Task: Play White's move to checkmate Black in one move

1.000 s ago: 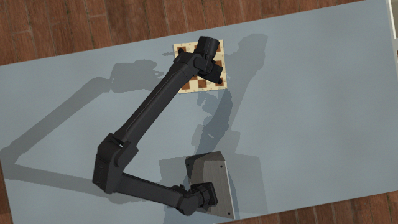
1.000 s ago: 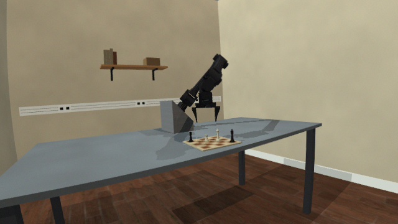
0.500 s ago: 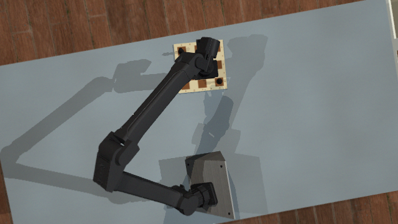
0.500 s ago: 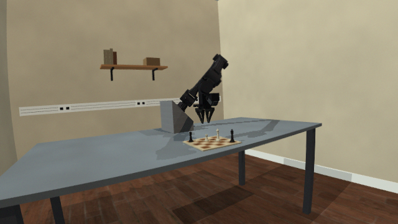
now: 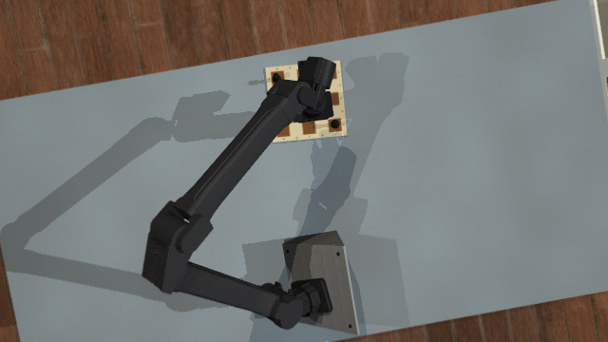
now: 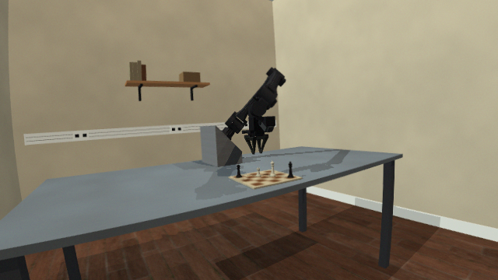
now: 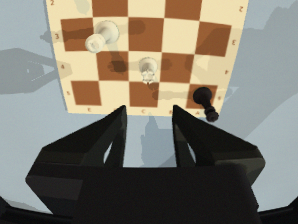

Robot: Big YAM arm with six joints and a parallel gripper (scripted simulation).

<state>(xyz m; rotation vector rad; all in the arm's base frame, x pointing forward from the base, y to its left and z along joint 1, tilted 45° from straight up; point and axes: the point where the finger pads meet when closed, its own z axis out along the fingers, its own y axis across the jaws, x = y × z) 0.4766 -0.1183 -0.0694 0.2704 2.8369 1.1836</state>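
Now: hand 90 mm above the short white piece. The rest, counted from my hand: black chess piece: 120 mm ahead, 60 mm to the left, 70 mm below; small chessboard: 40 mm ahead, 100 mm below; tall white piece: 50 mm ahead, 40 mm to the left, 70 mm below.
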